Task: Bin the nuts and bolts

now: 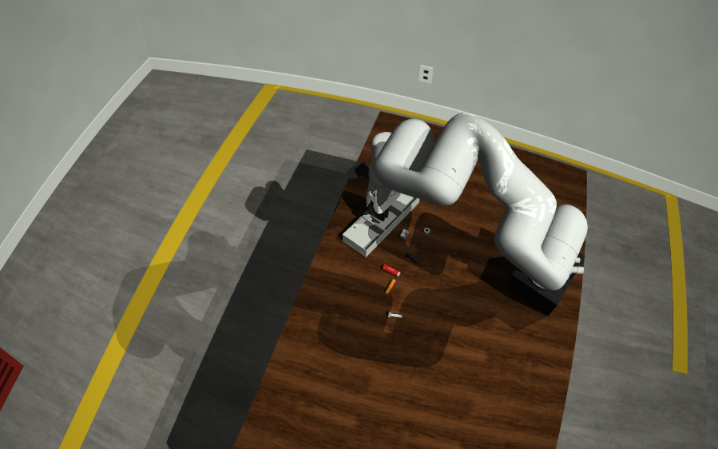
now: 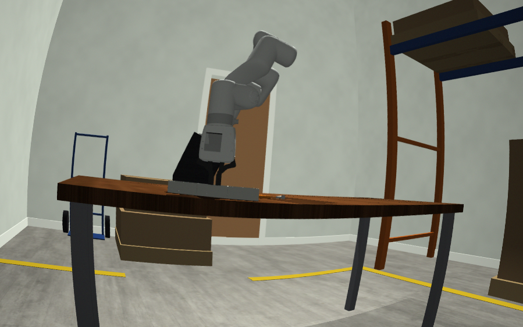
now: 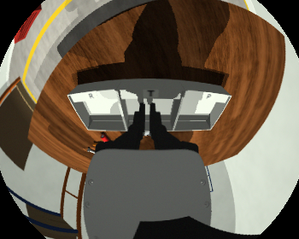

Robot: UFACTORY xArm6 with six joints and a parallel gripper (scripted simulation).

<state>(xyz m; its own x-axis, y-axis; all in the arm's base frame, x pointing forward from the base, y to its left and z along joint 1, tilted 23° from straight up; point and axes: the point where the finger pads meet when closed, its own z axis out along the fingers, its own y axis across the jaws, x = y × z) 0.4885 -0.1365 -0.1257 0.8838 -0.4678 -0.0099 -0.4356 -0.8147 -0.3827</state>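
Now: hand 30 mm above the long grey bin. Round my hand: nut: 130 mm behind, 40 mm below; dark bolt: 110 mm behind, 100 mm to the left, 40 mm below; red cylinder: 160 mm to the left, 60 mm behind, 40 mm below.
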